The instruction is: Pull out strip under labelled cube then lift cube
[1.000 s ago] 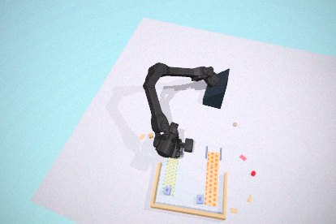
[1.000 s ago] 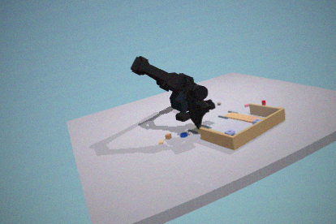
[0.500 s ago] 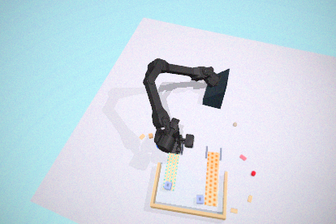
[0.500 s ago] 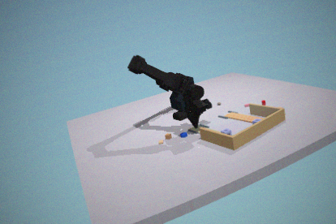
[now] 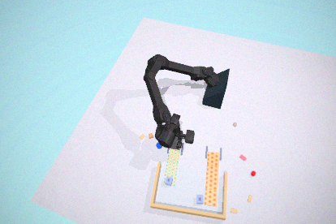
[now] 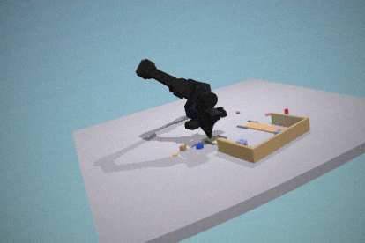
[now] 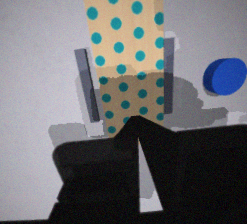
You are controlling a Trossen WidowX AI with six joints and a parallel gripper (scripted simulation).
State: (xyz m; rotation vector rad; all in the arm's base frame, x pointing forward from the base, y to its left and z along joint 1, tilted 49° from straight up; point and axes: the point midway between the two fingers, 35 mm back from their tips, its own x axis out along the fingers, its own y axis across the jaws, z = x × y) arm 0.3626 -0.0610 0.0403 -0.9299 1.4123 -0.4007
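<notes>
Now: the dotted strip 9 cm ahead of my gripper tip and 3 cm to the left of it. From my gripper tip the other things lie so: blue disc: 5 cm ahead, 7 cm to the right; then red piece: 1 cm behind, 39 cm to the left, 1 cm above; then pink block: 6 cm behind, 33 cm to the left.
</notes>
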